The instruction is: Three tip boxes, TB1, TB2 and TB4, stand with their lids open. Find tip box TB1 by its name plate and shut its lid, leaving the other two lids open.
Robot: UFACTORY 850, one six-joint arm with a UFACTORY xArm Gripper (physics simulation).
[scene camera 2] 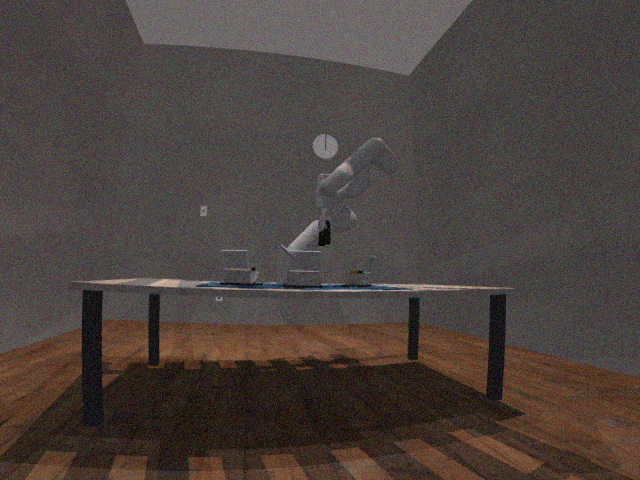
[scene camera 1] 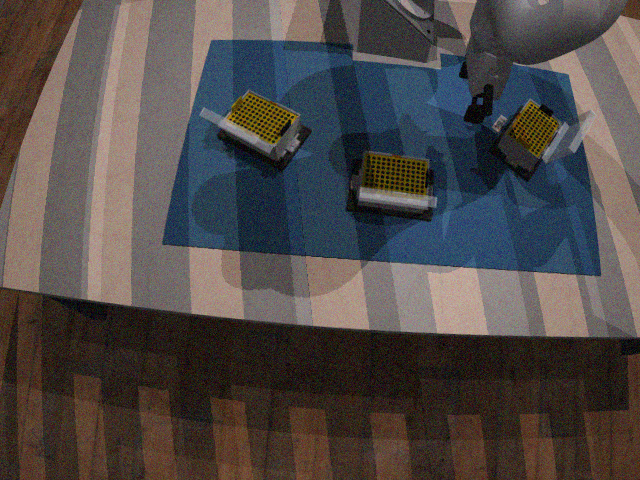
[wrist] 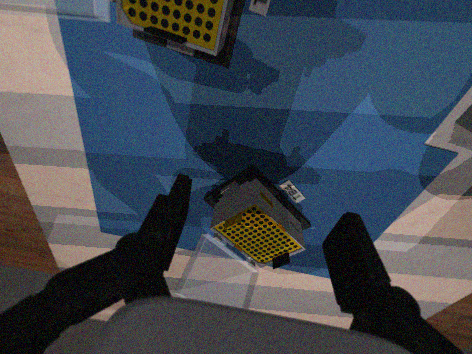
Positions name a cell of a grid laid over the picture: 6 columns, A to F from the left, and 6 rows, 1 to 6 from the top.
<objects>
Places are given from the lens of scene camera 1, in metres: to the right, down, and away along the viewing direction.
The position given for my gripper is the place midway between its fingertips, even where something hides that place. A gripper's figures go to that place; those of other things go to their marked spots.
my gripper (scene camera 1: E2): 0.25, -0.23, 0.78
tip box TB4 (scene camera 1: F2): 0.43, -0.23, 0.92
</objects>
